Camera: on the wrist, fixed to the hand. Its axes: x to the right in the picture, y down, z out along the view.
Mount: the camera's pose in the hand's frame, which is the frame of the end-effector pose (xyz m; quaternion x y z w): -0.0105 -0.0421 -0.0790 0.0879 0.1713 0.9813 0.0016
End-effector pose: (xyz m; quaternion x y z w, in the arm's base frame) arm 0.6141 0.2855 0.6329 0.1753 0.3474 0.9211 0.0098
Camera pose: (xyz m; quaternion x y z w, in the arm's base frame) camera 0.5935 0.2657 0.5474 -0.1843 0.0888 -0.0106 0.9788
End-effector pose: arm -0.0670 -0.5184 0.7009 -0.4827 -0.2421 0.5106 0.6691
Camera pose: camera 0.0127 -0.5601 0.7074 0.2670 -0.6328 -0.5960 0.4161
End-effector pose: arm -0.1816 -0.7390 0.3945 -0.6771 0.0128 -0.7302 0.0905
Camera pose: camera -0.2640 -0.7042 0.3836 0.1445 0.6158 -0.0295 0.7740
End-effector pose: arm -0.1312 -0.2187 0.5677 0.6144 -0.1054 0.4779 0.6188
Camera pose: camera -0.1424 -0.1466 0.5148 0.1299 0.4551 -0.7225 0.5039
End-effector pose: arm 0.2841 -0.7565 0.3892 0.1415 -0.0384 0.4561 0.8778
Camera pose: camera 0.3073 -0.7653 0.3026 0.0384 -0.0515 -0.8897 0.4520
